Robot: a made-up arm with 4 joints. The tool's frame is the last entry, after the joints. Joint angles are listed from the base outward.
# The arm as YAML. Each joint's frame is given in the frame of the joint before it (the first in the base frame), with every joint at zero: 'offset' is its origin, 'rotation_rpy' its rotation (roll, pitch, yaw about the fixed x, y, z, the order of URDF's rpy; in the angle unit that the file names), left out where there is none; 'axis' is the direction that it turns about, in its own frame. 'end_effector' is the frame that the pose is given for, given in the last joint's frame.
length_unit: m
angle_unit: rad
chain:
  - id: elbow
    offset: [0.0, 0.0, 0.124]
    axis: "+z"
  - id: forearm
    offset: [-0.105, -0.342, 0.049]
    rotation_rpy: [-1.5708, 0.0, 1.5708]
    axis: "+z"
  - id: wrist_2
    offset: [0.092, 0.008, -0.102]
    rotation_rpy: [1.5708, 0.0, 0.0]
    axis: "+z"
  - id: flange
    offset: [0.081, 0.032, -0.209]
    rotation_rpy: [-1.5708, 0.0, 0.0]
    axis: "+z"
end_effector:
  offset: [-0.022, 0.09, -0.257]
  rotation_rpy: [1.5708, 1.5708, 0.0]
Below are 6 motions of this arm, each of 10 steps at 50 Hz.
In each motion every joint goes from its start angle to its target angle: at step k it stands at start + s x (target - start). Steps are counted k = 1, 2, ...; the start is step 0. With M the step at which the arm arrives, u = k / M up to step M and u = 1 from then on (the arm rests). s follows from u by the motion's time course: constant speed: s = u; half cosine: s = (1 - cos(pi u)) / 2; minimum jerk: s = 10 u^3 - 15 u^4 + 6 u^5.
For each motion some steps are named. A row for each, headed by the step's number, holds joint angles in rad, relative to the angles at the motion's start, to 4 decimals.
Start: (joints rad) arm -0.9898 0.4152 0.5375 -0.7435
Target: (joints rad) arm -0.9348 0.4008 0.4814 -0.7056
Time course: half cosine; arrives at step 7
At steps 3, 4, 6, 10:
3: 0.0214 -0.0056 -0.0218 0.0147
4: 0.0336 -0.0088 -0.0343 0.0232
6: 0.0523 -0.0137 -0.0533 0.0360
10: 0.0550 -0.0144 -0.0561 0.0379

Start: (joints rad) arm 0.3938 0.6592 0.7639 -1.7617
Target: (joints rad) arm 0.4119 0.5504 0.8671 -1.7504
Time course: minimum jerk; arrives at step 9
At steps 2, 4, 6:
2: 0.0014 -0.0083 0.0079 0.0009
4: 0.0072 -0.0432 0.0409 0.0045
6: 0.0143 -0.0860 0.0815 0.0089

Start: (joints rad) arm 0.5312 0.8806 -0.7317 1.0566
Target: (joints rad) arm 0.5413 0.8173 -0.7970 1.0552
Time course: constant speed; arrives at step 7
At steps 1, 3, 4, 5, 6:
1: 0.0014 -0.0090 -0.0093 -0.0002
3: 0.0043 -0.0271 -0.0280 -0.0006
4: 0.0058 -0.0362 -0.0373 -0.0008
5: 0.0072 -0.0452 -0.0466 -0.0010
6: 0.0087 -0.0543 -0.0560 -0.0012

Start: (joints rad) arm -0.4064 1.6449 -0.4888 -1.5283
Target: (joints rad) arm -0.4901 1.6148 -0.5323 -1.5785
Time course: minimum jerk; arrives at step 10
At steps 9, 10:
9: -0.0830 -0.0298 -0.0431 -0.0498
10: -0.0837 -0.0301 -0.0435 -0.0502

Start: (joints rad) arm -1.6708 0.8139 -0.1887 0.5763
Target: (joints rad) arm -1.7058 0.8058 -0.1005 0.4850
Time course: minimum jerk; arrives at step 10
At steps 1, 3, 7, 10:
1: -0.0003 -0.0001 0.0008 -0.0008
3: -0.0057 -0.0013 0.0144 -0.0149
7: -0.0293 -0.0068 0.0738 -0.0764
10: -0.0350 -0.0081 0.0882 -0.0913

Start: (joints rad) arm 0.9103 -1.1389 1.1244 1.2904
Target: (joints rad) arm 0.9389 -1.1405 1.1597 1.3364
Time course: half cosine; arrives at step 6
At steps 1, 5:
1: 0.0019 -0.0001 0.0024 0.0031
5: 0.0267 -0.0015 0.0329 0.0429

